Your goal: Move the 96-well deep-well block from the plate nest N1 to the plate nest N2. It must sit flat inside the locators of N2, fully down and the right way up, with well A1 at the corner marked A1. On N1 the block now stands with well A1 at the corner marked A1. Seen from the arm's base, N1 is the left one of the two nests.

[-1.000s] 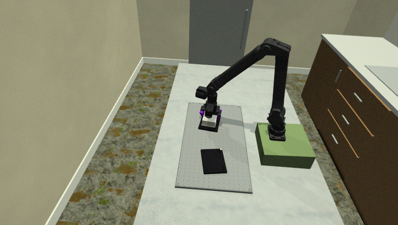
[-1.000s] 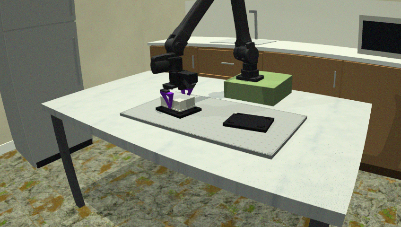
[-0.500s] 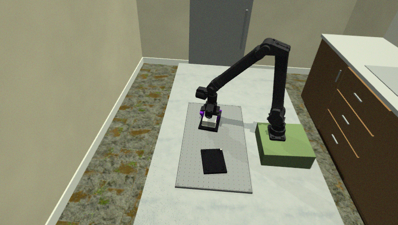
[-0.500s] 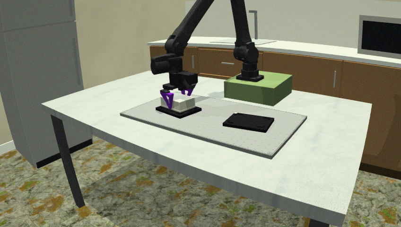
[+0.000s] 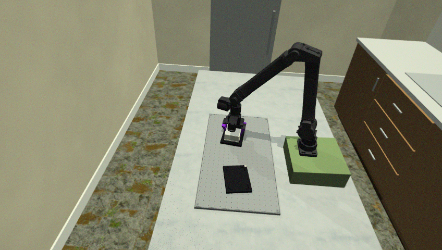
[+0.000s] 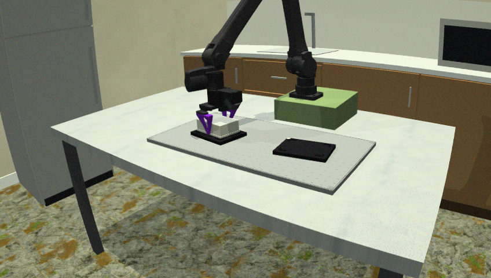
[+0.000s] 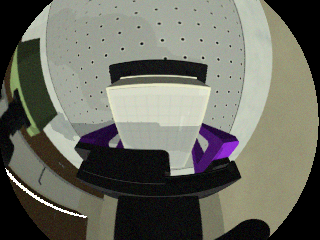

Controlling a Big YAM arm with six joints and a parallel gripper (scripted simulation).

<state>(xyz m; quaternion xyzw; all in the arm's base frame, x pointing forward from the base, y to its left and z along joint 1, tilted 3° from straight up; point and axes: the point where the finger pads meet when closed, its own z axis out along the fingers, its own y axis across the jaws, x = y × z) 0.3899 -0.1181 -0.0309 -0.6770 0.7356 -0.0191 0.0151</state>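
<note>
The white deep-well block is 10 mm above my hand.
</note>
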